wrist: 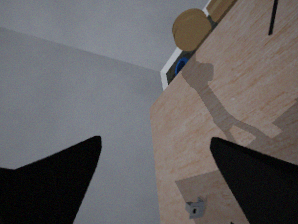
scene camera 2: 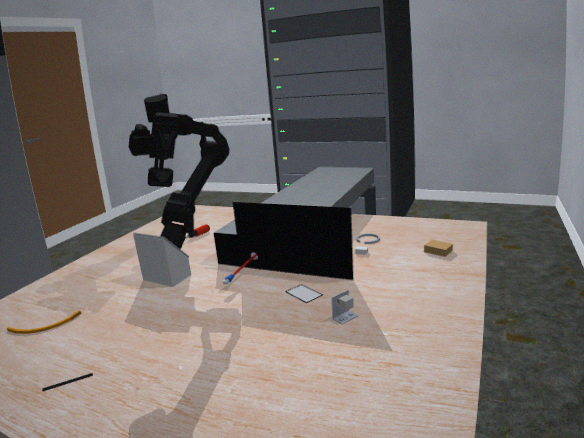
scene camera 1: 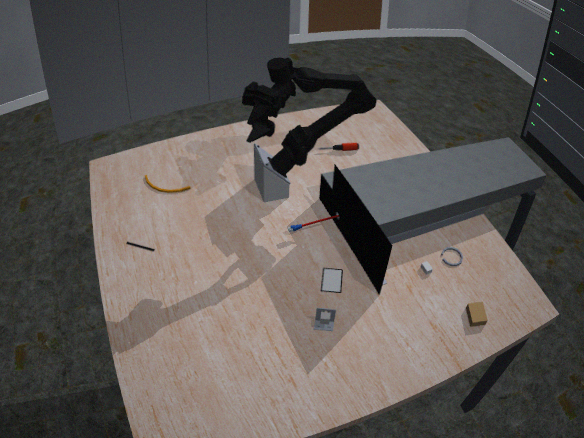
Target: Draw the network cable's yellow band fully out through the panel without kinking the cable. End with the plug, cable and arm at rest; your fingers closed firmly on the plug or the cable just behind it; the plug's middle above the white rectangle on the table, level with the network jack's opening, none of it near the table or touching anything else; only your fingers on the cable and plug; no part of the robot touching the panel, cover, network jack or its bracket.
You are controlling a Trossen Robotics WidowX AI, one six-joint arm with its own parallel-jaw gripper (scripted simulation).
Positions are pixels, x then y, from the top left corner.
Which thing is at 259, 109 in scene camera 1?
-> My gripper.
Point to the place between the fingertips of my gripper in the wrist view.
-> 156, 142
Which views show my gripper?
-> The wrist view, scene camera 2 and scene camera 1: all of them.
